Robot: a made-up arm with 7 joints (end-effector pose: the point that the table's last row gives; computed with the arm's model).
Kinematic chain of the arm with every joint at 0, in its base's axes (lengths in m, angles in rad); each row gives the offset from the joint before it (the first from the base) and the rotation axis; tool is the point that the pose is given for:
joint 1: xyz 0 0 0.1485 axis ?
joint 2: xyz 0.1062 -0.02 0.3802 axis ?
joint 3: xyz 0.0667 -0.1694 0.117 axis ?
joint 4: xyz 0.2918 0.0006 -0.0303 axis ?
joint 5: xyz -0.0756 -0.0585 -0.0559 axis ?
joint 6: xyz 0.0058 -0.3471 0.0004 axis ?
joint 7: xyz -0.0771 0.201 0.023 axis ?
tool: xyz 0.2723 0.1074 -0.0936
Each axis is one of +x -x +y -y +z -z.
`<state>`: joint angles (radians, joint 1 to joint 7).
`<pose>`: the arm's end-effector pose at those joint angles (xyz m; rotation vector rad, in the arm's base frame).
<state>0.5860 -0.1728 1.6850 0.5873 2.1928 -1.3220 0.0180</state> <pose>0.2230 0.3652 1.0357 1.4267 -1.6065 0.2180</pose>
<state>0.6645 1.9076 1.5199 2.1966 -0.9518 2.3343 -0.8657</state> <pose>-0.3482 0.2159 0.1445 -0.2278 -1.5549 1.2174</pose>
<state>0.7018 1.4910 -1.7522 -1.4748 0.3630 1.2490 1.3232</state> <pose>0.5759 0.1182 0.1603 -1.2062 0.1509 0.8907</pose>
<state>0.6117 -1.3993 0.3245 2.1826 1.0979 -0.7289 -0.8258</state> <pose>0.5344 0.4115 0.0145 -1.4703 -1.0069 1.8166</pose>
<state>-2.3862 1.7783 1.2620 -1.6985 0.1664 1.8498 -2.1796</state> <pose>-0.5119 0.0353 0.7794 0.7895 0.8683 1.2353</pose>
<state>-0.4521 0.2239 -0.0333 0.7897 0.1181 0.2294 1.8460</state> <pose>0.1314 -0.1727 0.9879 -0.8935 -1.9154 0.2517</pose>
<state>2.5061 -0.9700 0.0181 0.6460 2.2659 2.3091 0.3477</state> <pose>0.0416 0.8523 0.7888 -0.6143 -1.9274 -1.1047</pose>
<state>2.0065 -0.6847 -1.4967 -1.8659 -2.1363 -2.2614 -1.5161</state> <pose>0.4494 0.0111 -0.1532 -2.1402 0.0133 1.5098</pose>
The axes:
joint 1: +z
joint 2: -y
joint 3: +z
joint 4: -x
joint 5: -y
joint 6: +x
joint 7: -y

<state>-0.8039 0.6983 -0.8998 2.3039 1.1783 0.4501 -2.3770</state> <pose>-0.3801 -0.1090 0.7818 -0.0655 2.1561 -2.1691</pose>
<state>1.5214 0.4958 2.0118 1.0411 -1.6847 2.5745 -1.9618</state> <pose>-0.4000 -0.2317 1.0811 -1.4140 1.9974 1.7591</pose>
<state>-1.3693 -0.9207 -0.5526 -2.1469 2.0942 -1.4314 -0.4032</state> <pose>-0.3244 -0.0788 -0.1489 -0.3083 -0.4847 1.9174</pose>
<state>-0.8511 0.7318 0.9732 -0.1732 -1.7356 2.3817 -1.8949</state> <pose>0.4453 -0.4544 1.1771 2.4334 1.2688 0.5353</pose>
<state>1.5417 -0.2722 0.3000 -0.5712 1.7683 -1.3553 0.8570</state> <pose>0.3076 0.6722 0.5083 0.3181 -1.7661 0.2163</pose>
